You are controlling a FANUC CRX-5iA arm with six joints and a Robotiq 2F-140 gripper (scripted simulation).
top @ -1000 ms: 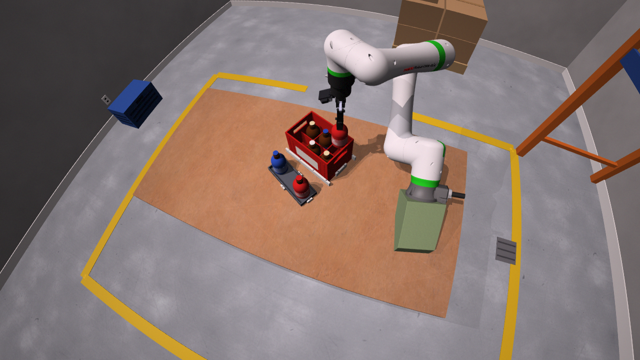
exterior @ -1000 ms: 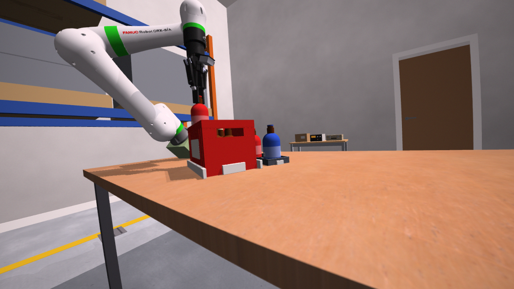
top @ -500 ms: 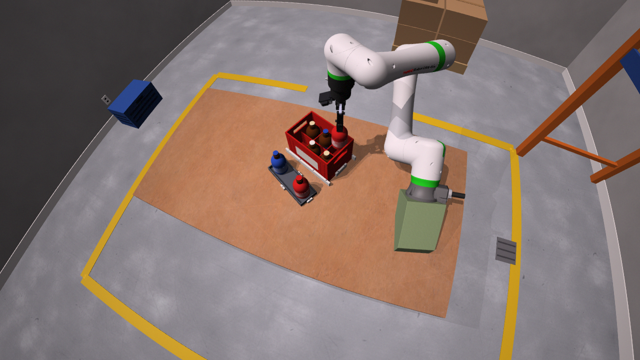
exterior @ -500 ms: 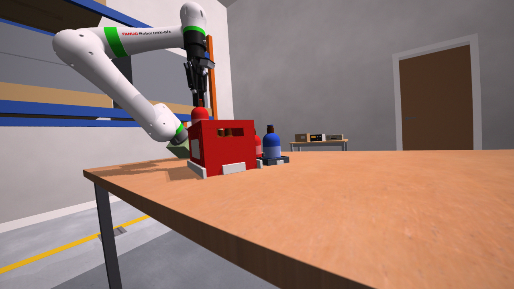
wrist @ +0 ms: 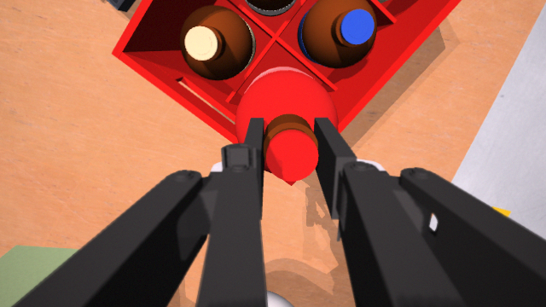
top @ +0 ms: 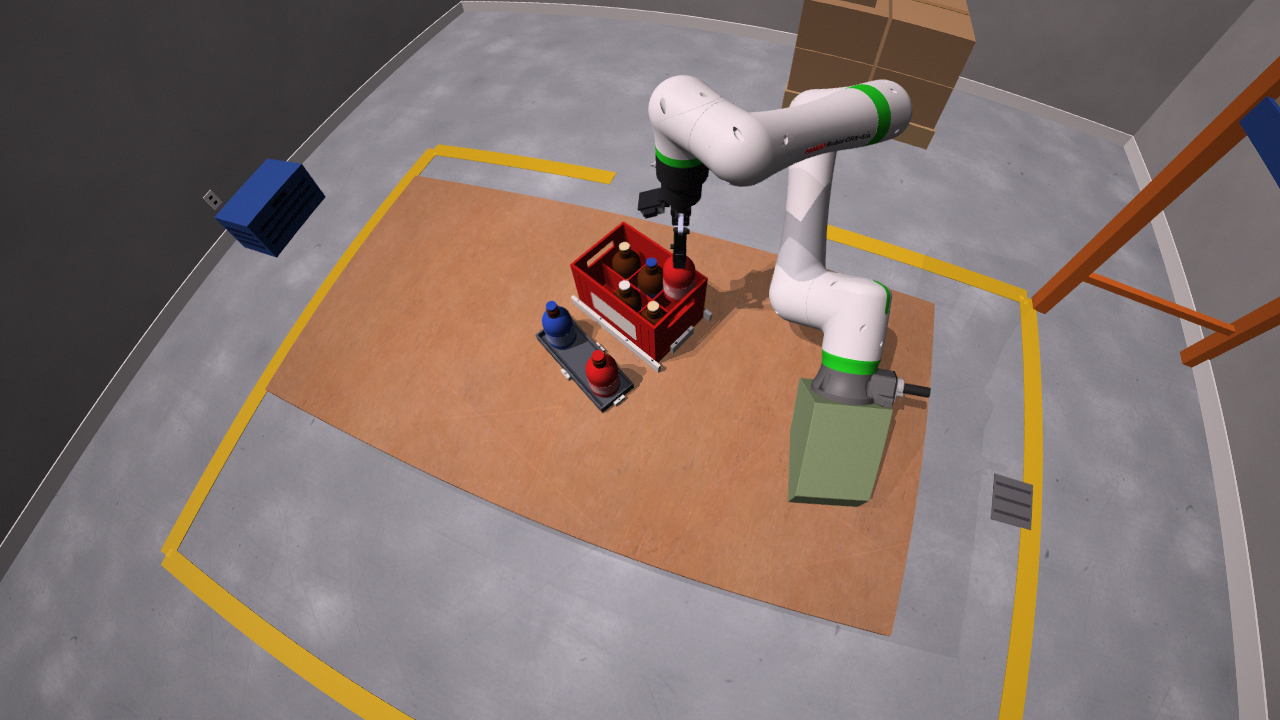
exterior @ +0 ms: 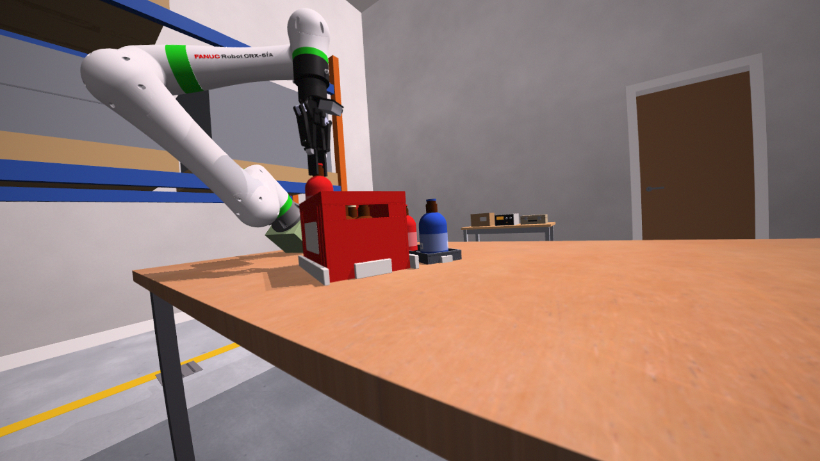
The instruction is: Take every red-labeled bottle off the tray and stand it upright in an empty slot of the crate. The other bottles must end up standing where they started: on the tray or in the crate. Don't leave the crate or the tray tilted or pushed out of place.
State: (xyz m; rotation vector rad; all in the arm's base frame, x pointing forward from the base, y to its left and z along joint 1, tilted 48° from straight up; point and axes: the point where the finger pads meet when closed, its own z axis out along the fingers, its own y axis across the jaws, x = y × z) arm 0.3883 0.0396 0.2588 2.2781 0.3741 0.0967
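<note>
Now: the red crate 10 cm ahead of my hand and 20 cm below it. Also, from my hand: grey tray: 19 cm ahead, 19 cm to the left, 27 cm below; blue-labeled bottle: 27 cm ahead, 14 cm to the left, 20 cm below.
</note>
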